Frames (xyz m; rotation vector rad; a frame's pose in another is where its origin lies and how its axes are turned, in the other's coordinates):
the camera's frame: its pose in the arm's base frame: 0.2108 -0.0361 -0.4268 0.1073 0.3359 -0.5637
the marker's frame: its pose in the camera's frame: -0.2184 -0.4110 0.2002 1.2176 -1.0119 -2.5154
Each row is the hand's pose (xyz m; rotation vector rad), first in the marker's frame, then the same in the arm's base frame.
Working: the marker's frame: its pose in the arm's base frame: -0.1278 -0.3096 -0.1676 -0.4602 1.0972 2.6482

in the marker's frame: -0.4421 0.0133 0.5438 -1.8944 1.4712 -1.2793
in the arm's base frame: 0.1689 0.0282 0.3702 -2.2181 -1.5863 0.8915
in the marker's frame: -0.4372 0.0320 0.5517 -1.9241 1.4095 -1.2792
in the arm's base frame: 0.1566 0.0214 0.3856 -2.1632 -1.6143 0.9256
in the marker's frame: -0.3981 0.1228 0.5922 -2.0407 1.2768 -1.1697
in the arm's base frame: 0.0823 -0.0084 0.4564 -2.0569 -1.7436 1.0614
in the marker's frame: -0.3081 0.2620 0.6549 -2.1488 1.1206 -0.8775
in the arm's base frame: -0.0594 -0.0508 0.5541 -1.9530 -1.9001 1.3671
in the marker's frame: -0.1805 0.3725 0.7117 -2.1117 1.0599 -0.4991
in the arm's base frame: -0.2250 -0.0739 0.6152 1.8018 1.7757 -1.6324
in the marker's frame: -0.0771 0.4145 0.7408 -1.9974 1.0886 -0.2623
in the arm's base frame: -0.3401 -0.0719 0.6230 1.7030 1.5261 -1.7057
